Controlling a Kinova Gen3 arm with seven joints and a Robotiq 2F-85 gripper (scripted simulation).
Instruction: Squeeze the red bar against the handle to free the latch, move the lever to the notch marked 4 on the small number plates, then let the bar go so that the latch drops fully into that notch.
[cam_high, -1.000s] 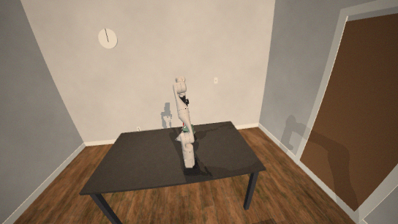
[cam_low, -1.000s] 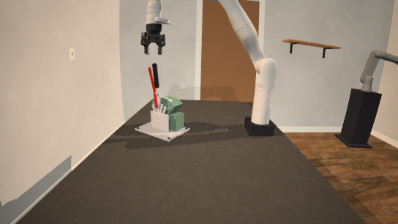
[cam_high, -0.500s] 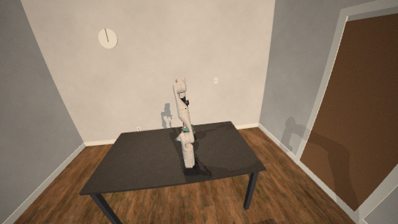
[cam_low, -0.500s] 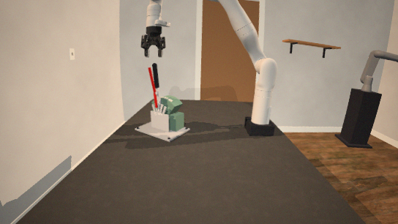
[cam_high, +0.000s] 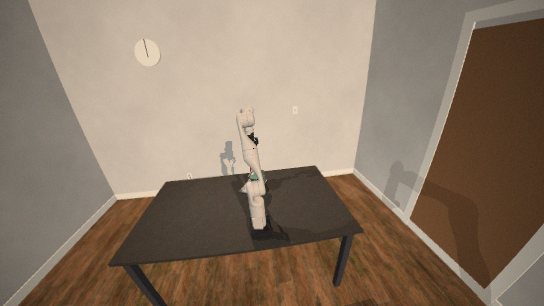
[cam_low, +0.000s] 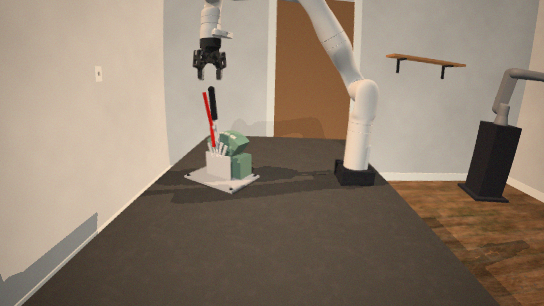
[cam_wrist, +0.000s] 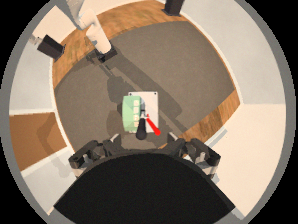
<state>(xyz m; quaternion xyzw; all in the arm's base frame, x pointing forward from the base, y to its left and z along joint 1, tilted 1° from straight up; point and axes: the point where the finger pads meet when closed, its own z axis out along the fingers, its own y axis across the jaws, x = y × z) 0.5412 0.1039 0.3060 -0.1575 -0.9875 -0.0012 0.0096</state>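
My gripper is now 180 mm above the red bar, 20 mm to the right of it and 10 mm past it.
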